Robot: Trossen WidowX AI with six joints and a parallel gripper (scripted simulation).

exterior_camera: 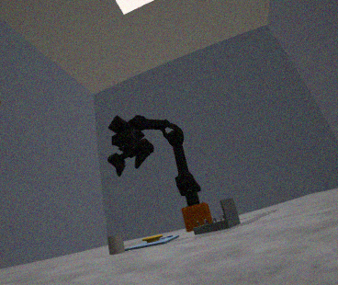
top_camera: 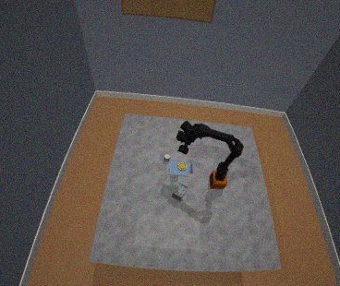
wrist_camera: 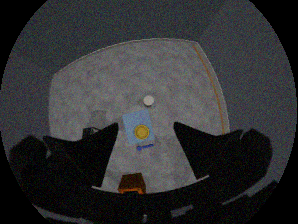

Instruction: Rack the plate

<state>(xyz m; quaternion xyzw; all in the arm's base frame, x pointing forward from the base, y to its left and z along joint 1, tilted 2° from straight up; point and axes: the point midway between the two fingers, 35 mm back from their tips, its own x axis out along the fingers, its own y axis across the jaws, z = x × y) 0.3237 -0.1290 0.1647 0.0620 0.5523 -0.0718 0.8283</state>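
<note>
The yellow plate is 50 mm behind my gripper tip, 20 mm to the left of it and 230 mm below it. Round my gripper tip: grey dish rack (50 mm behind, 240 mm to the left, 230 mm below); blue utensil (130 mm behind, 30 mm to the left, 250 mm below).
</note>
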